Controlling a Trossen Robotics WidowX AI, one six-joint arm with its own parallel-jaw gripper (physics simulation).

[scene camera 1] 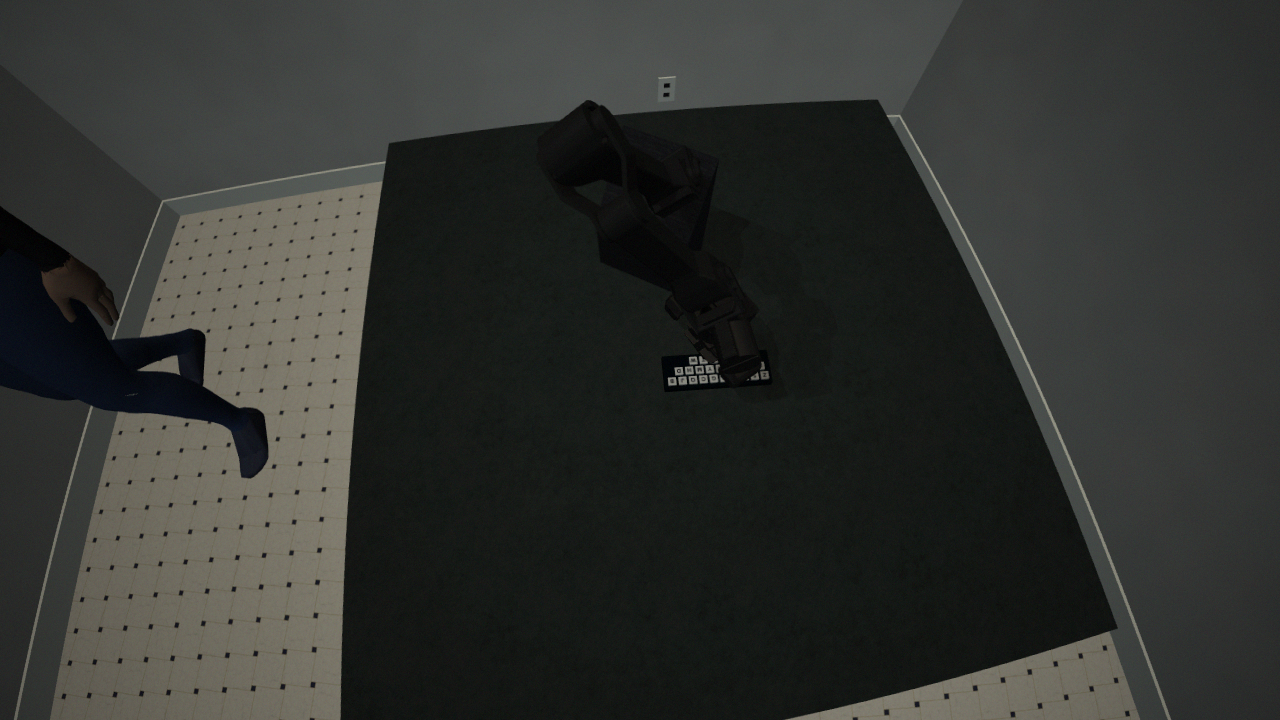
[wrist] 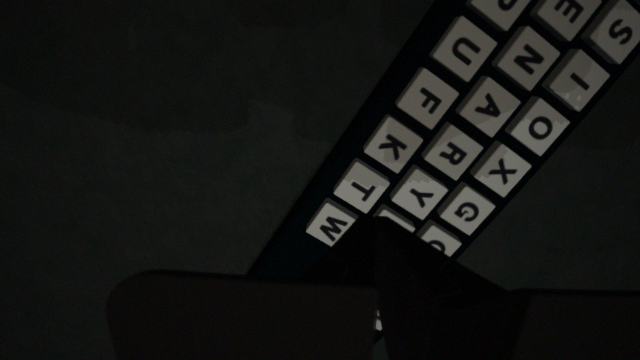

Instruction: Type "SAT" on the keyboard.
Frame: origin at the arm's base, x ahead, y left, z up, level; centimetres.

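Seen in the pictures: gripper, between the fingertips: (scene camera 1: 704,356) (wrist: 371,230); arm's base, origin of its link: (scene camera 1: 682,176).
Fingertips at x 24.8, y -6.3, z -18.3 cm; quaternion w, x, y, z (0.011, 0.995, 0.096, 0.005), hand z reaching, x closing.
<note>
Pixels of each thing's top centre, then the offset from my fingertips to it. Level surfaces: height alone.
- black keyboard, centre of its top: (wrist: 445,164) (scene camera 1: 717,368) dy +1.9, dx +2.4, dz -2.4 cm
- S key, centre of its top: (wrist: 621,31) dy +7.5, dx +6.4, dz -2.4 cm
- T key, centre of its top: (wrist: 361,188) dy +0.3, dx -0.3, dz -2.4 cm
- dark green table top, height of its surface: dz -4.0 cm
The black keyboard (scene camera 1: 700,379) (wrist: 356,131) with white lettered keys lies on the table and runs diagonally through the wrist view. The S key (wrist: 620,35) is at the upper right, partly cut by the view's edge. The A key (wrist: 488,106) is in the middle row. The T key (wrist: 361,186) is near the lower end, beside W. My gripper (scene camera 1: 741,368) (wrist: 371,230) is shut and empty. In the wrist view its tip shows just below T and Y, covering part of a key beside W. Whether it touches the keyboard cannot be told. Keys under the fingers are hidden.
The dark green table top (scene camera 1: 537,501) extends around the keyboard. The arm (scene camera 1: 644,241) reaches over it from the back. A person (scene camera 1: 134,376) in blue trousers is on the tiled floor (scene camera 1: 214,555) at the left. A wall outlet (scene camera 1: 666,88) is behind the table.
</note>
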